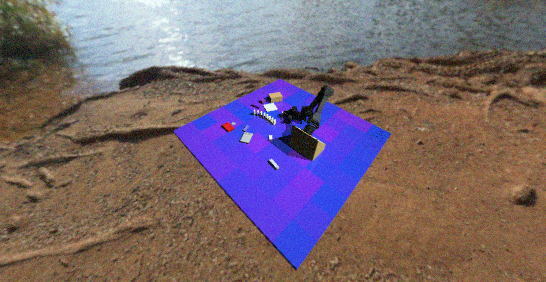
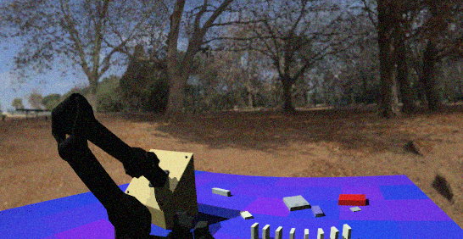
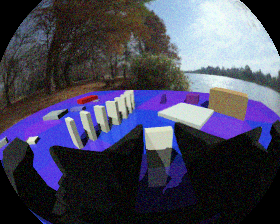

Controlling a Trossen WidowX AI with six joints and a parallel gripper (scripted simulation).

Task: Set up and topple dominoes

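Right now my gripper tip is 160 mm short of the white plate, 40 mm to the left of it and 40 mm above it. Round my gripper tip: flat grey block: 400 mm to the left, 50 mm ahead, 40 mm below; then purple piece: 330 mm to the left, 130 mm ahead, 40 mm below; then tan box: 210 mm ahead, 170 mm to the right, 20 mm below.
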